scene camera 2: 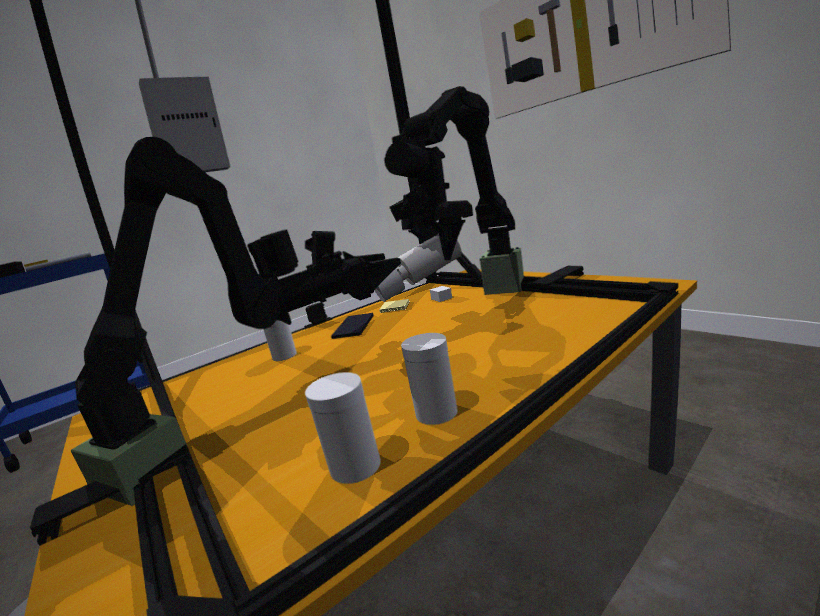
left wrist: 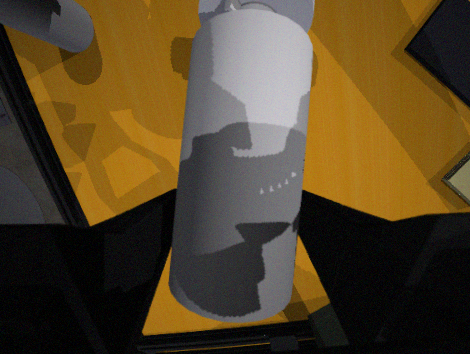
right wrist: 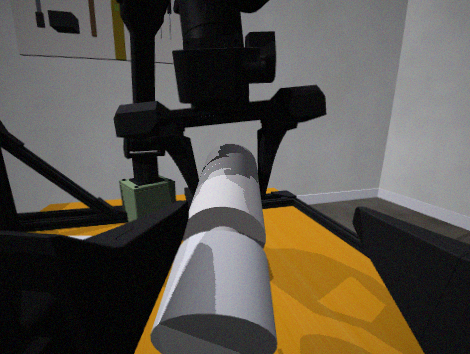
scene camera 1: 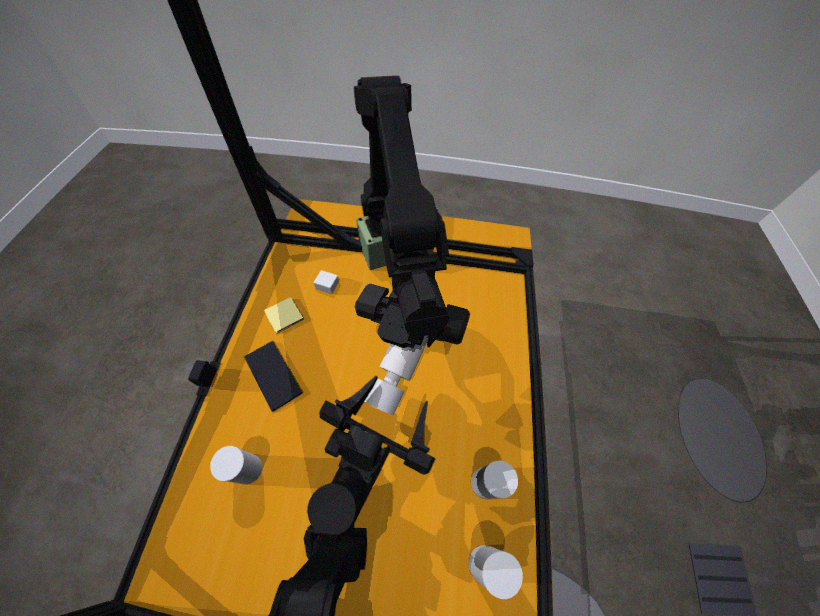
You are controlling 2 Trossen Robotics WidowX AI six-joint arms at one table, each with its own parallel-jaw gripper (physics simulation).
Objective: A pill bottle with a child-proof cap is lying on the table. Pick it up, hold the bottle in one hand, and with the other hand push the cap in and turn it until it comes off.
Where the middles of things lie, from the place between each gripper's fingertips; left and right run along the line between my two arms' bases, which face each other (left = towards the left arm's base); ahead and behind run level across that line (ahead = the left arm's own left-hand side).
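Labels:
My right hand 30 mm past the cap (scene camera 1: pixel 385 397), 50 mm above it. Black slab (scene camera 1: pixel 277 384) 190 mm below my right hand, 290 mm behind it, 80 mm to the left of it. White pill bottle (scene camera 1: pixel 400 362) 30 mm below my right hand, 60 mm to the left of it.
Cap 10 cm to the right of my left hand, 5 cm behind it, 2 cm below it. Black slab 31 cm behind my left hand, 16 cm below it, 3 cm to the right of it. White pill bottle 5 cm to the right of my left hand, 2 cm behind it.

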